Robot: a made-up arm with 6 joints.
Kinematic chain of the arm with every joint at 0, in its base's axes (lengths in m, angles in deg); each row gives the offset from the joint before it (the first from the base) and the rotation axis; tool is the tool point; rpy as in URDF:
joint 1: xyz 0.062 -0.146 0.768 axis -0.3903 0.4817 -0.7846
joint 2: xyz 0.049 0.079 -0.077 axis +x
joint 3: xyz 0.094 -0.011 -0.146 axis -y
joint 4: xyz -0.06 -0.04 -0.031 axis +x
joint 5: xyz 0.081 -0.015 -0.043 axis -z
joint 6: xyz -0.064 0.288 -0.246 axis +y
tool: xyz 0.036 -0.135 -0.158 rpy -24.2 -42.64 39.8
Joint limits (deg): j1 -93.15..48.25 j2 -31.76..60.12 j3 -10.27..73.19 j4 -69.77..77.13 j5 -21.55..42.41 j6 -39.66..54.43
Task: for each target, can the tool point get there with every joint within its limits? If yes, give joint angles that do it. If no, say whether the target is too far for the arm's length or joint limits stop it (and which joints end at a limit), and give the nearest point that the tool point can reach.
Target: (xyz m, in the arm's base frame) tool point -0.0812 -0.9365 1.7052
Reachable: no: too far | nearest point 0.2302 -0.6647 0.8525 | short by 0.948 m
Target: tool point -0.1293 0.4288 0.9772
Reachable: yes | joints -73.18 16.22 59.67 43.56 26.68 -14.40
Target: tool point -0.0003 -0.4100 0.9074
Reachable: no: joint limits stop it (at a limit: joint 2, joint 3, joint 4, joint 5, joint 6) | nearest point -0.2304 -0.5321 0.7601 | short by 0.299 m
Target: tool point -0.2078 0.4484 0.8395
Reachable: yes | joints -44.74 50.18 6.78 38.91 3.04 19.96
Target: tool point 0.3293 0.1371 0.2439
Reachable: yes | joints 20.51 -11.08 30.71 53.05 32.39 23.35
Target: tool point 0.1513 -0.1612 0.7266
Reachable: no: joint limits stop it (at a limit: joint 1, joint 2, joint 3, joint 4, joint 6) | nearest point 0.4422 -0.0304 0.7924 | short by 0.326 m
